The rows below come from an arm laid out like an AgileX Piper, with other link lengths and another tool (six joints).
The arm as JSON. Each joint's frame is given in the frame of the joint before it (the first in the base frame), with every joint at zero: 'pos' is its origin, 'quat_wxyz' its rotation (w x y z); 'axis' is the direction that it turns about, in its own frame. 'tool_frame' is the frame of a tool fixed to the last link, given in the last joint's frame.
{
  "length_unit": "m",
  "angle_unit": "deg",
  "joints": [
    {
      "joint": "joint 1",
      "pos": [
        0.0,
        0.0,
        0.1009
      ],
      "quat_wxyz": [
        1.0,
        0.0,
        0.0,
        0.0
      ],
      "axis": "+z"
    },
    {
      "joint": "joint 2",
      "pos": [
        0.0,
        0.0,
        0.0
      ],
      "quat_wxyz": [
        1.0,
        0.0,
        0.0,
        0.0
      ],
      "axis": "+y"
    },
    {
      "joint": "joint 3",
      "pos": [
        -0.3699,
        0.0,
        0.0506
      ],
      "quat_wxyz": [
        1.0,
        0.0,
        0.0,
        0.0
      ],
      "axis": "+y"
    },
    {
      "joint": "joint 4",
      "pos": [
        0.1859,
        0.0,
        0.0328
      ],
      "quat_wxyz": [
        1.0,
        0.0,
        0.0,
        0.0
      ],
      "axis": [
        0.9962,
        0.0,
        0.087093
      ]
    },
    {
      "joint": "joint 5",
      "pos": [
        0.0,
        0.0,
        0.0
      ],
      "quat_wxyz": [
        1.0,
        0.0,
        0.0,
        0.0
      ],
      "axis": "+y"
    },
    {
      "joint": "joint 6",
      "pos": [
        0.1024,
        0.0,
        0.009
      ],
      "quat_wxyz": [
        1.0,
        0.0,
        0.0,
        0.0
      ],
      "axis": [
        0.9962,
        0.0,
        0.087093
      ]
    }
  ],
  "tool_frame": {
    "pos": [
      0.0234,
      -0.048,
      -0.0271
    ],
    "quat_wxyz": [
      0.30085,
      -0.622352,
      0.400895,
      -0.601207
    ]
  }
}
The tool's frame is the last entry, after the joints.
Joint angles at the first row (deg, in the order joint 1, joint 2, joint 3, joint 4, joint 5, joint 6):
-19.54 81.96 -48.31 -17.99 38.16 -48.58
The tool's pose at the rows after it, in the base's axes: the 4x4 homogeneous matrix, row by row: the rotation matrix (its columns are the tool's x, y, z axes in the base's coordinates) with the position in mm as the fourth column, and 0 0 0 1 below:
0.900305 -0.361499 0.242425 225.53; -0.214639 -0.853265 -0.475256 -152.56; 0.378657 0.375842 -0.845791 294.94; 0 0 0 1
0.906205 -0.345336 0.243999 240.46; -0.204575 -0.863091 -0.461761 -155.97; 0.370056 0.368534 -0.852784 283.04; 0 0 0 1
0.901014 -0.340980 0.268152 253.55; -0.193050 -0.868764 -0.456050 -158.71; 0.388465 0.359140 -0.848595 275.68; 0 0 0 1
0.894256 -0.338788 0.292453 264.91; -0.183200 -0.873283 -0.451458 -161.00; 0.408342 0.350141 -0.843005 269.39; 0 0 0 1
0.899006 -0.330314 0.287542 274.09; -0.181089 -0.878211 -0.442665 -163.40; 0.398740 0.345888 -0.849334 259.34; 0 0 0 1
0.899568 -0.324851 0.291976 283.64; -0.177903 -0.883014 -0.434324 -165.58; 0.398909 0.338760 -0.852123 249.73; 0 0 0 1
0.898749 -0.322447 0.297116 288.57; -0.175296 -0.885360 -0.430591 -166.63; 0.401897 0.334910 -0.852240 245.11; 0 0 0 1
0.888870 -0.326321 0.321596 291.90; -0.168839 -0.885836 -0.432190 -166.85; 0.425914 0.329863 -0.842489 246.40; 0 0 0 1
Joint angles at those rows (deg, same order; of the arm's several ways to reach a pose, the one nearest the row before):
-20.23 85.49 -48.40 -15.81 35.53 -52.82
-20.23 88.57 -48.40 -15.46 32.87 -53.37
-20.23 90.81 -48.40 -15.40 29.42 -53.47
-20.23 92.72 -48.40 -15.40 26.21 -53.46
-20.23 94.97 -48.44 -15.40 24.59 -53.49
-20.23 97.15 -48.44 -15.35 22.39 -53.49
-20.23 98.23 -48.44 -15.35 21.12 -53.49
-20.23 98.34 -48.44 -15.35 19.46 -53.49

